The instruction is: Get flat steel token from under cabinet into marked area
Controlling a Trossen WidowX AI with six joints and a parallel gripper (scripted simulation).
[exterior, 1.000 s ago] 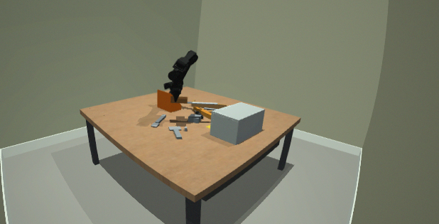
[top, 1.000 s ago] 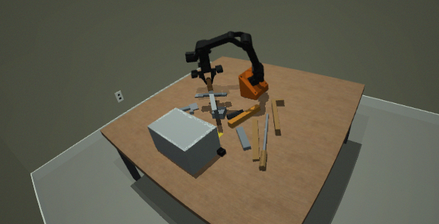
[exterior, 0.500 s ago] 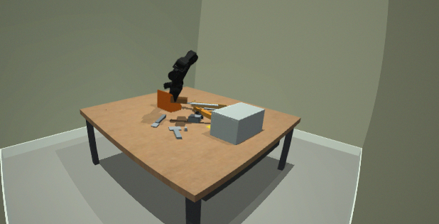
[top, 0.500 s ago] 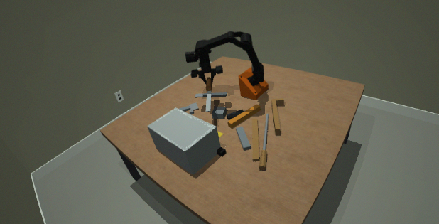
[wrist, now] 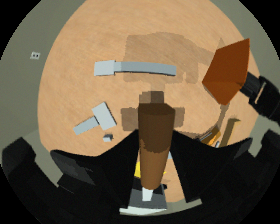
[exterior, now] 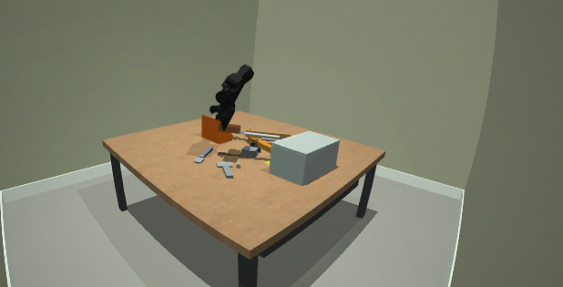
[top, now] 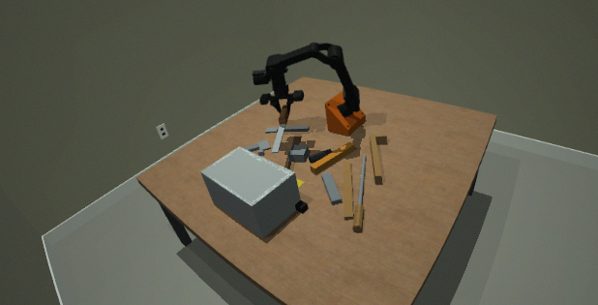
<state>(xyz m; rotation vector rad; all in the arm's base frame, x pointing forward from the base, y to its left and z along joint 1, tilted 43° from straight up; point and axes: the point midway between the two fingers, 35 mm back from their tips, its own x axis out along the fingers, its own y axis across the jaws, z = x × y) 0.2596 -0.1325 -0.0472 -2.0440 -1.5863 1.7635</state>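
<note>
Now: gripper tip 130 mm to the right of the grey block, 130 mm above it and 60 mm short of it. Also, from my gripper tip: wooden stick: 430 mm to the left, 140 mm below, 90 mm ahead; then orange bar: 270 mm to the left, 130 mm below, 10 mm behind; then grey t-piece: 140 mm below, 140 mm ahead, 90 mm to the right.
</note>
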